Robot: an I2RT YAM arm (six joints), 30 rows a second.
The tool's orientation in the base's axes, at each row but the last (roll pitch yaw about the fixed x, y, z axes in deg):
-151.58, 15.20, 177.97
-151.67, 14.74, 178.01
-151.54, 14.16, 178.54
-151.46, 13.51, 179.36
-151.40, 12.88, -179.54
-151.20, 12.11, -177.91
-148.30, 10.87, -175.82
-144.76, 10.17, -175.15
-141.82, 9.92, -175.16
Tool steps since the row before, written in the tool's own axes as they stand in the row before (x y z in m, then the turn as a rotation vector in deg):
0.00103, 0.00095, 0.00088, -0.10, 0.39, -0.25
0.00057, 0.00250, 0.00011, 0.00, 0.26, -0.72
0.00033, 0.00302, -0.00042, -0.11, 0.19, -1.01
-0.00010, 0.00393, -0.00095, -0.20, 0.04, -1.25
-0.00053, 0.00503, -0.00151, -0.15, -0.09, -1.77
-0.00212, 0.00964, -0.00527, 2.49, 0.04, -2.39
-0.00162, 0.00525, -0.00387, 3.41, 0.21, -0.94
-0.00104, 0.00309, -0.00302, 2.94, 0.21, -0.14
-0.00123, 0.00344, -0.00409, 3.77, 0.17, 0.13
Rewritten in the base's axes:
-0.00066, 0.00044, -0.00145, 0.10, 0.46, 0.06
-0.00015, 0.00215, -0.00139, -0.11, 0.57, 0.49
0.00001, 0.00286, -0.00112, -0.07, 0.65, 0.80
0.00038, 0.00390, -0.00099, -0.05, 0.63, 1.10
0.00072, 0.00514, -0.00094, -0.22, 0.77, 1.59
0.00168, 0.01105, 0.00042, -2.91, 1.08, 1.51
0.00101, 0.00659, 0.00083, -3.52, 0.42, 0.03
0.00054, 0.00433, 0.00086, -2.90, 0.01, -0.53
0.00058, 0.00530, 0.00128, -3.67, -0.26, -0.85

